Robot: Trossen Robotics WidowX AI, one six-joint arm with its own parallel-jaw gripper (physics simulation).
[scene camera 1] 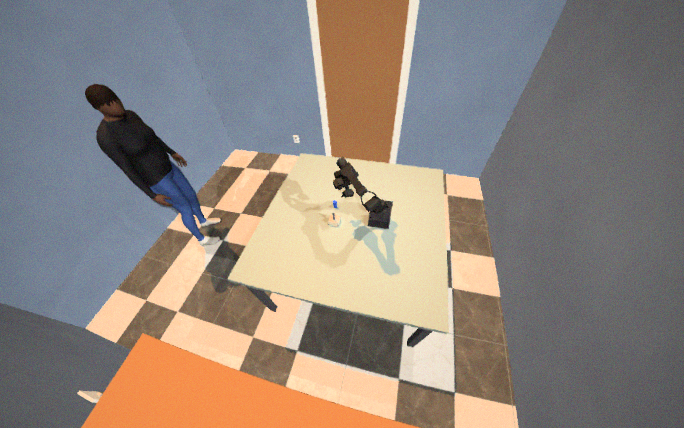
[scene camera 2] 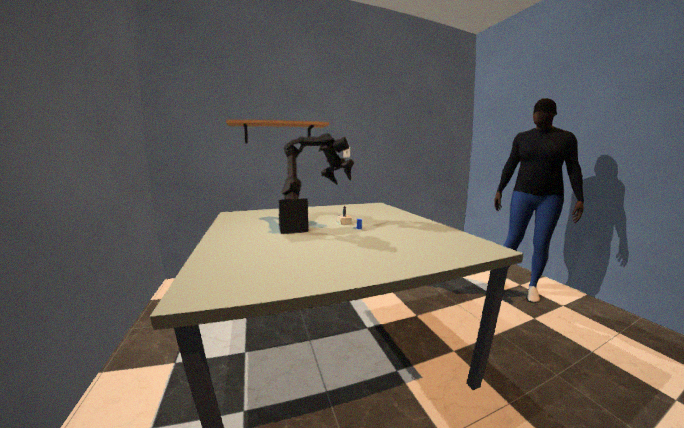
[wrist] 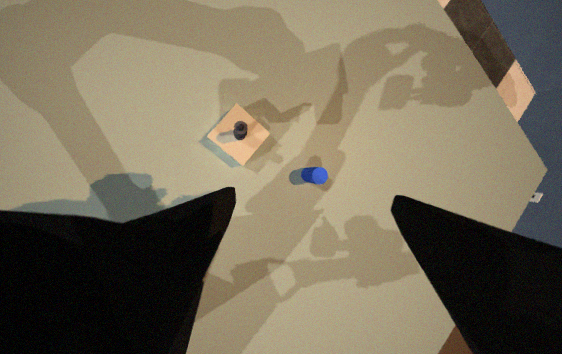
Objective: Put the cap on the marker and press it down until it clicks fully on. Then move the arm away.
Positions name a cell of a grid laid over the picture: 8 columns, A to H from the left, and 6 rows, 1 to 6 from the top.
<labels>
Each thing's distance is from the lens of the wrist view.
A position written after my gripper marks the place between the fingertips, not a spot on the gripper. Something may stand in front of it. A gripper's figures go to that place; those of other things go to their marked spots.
my gripper (wrist: E4): 0.11 m
pale block (wrist: D3): 0.31 m
</labels>
